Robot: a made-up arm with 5 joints. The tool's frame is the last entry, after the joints. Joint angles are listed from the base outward.
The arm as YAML. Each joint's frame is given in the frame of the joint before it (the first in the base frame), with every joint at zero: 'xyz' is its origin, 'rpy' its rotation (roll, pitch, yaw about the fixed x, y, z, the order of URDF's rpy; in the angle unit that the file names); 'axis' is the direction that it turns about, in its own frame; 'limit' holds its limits. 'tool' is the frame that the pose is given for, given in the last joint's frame.
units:
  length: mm
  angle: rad
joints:
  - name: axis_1
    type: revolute
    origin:
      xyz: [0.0, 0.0, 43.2]
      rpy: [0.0, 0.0, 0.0]
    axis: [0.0, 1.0, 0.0]
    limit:
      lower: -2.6
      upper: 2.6
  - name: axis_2
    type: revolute
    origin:
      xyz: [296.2, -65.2, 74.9]
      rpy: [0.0, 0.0, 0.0]
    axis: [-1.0, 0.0, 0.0]
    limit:
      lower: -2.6
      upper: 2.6
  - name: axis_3
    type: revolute
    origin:
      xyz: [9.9, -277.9, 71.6]
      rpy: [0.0, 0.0, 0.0]
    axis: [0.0, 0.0, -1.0]
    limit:
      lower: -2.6
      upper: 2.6
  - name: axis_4
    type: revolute
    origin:
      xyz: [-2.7, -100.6, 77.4]
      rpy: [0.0, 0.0, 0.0]
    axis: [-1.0, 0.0, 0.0]
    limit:
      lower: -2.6
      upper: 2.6
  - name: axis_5
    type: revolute
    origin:
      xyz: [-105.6, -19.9, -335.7]
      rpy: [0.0, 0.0, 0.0]
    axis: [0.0, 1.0, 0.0]
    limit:
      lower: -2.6
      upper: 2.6
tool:
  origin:
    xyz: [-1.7, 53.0, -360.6]
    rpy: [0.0, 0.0, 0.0]
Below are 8 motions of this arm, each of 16 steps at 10 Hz.
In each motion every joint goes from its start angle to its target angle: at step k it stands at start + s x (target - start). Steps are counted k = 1, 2, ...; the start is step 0. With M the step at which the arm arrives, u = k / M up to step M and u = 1 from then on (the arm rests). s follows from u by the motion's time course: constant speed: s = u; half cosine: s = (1 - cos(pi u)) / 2; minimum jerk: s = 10 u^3 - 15 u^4 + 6 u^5.
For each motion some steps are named. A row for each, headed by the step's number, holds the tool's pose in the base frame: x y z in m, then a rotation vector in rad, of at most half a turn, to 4 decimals.
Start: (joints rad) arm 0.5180 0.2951 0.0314 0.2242 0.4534
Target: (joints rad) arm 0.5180 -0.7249 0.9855 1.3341 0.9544
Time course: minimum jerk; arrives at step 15
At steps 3, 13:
3: -0.1320 -0.6732 -0.2045 -0.5479 0.9783 -0.0816
13: -0.4426 -0.2785 0.1390 -0.5304 2.2033 -0.7664

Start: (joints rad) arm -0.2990 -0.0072 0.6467 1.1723 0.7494
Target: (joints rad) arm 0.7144 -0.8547 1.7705 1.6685 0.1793
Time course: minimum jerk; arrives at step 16
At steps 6, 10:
6: -0.4471 -0.4716 -0.0391 -0.7564 1.1950 -1.0249
10: -0.4139 -0.2272 0.3121 -0.8677 2.0151 -0.7590

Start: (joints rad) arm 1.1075 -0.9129 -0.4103 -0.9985 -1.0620
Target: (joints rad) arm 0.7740 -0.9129 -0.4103 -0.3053 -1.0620
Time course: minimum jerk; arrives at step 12
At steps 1, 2, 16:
1: 0.2576 0.0911 -0.2261 1.3014 0.0488 -1.4355
2: 0.2527 0.0955 -0.2298 1.2976 0.0372 -1.4113
16: 0.1757 0.1241 -0.4364 1.0666 -0.3785 -0.7048

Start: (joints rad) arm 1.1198 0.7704 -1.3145 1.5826 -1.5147
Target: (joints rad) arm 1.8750 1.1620 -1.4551 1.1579 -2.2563
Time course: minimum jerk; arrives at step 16
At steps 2, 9, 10, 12, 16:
2: 0.5815 -0.0885 -0.5774 1.0138 -0.7971 2.2957
9: 0.1909 -0.0627 -0.5824 2.0633 -0.4171 1.4951
10: 0.1440 -0.0594 -0.5629 2.1936 -0.3422 1.2987
12: 0.0860 -0.0527 -0.5302 2.3548 -0.2213 0.9697
16: 0.0594 -0.0475 -0.5117 2.4250 -0.1470 0.7636

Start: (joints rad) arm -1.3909 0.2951 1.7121 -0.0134 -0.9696
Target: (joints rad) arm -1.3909 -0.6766 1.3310 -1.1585 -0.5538
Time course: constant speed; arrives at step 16
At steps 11, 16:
11: 0.4092 -0.2989 0.6625 1.7180 -1.7041 -1.3013
16: 0.2775 -0.2003 0.8188 2.3430 -1.3751 -0.8457

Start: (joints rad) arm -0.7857 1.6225 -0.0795 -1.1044 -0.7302
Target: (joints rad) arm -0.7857 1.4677 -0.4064 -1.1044 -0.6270
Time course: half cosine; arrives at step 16
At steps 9, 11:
9: 0.2977 -0.1569 0.1539 -0.4504 -1.1631 0.0471
11: 0.2750 -0.1530 0.1278 -0.4181 -1.0916 0.0648

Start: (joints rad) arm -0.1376 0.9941 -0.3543 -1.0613 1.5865
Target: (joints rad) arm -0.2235 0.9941 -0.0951 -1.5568 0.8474
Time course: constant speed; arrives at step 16
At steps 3, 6, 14, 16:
3: -0.2496 -0.1368 0.2404 0.0065 1.5577 0.2384
6: -0.2424 -0.0767 0.1783 0.1191 1.3639 0.2727
14: -0.1563 0.1153 0.0659 0.4086 0.8333 0.3162
16: -0.1224 0.1662 0.0547 0.4791 0.6992 0.3175

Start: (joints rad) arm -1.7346 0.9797 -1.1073 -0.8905 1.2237
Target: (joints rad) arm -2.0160 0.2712 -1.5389 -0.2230 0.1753
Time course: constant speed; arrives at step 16
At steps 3, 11, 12, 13, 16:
3: -0.3264 -0.5883 -0.1447 -0.7975 0.1396 0.0612
11: 0.0302 -0.7295 0.1186 -1.1949 -0.6107 0.3894
12: 0.0684 -0.7224 0.1666 -1.2424 -0.7082 0.4430
13: 0.1030 -0.7093 0.2163 -1.2894 -0.8061 0.4995
16: 0.1806 -0.6353 0.3690 -1.4265 -1.0994 0.6882

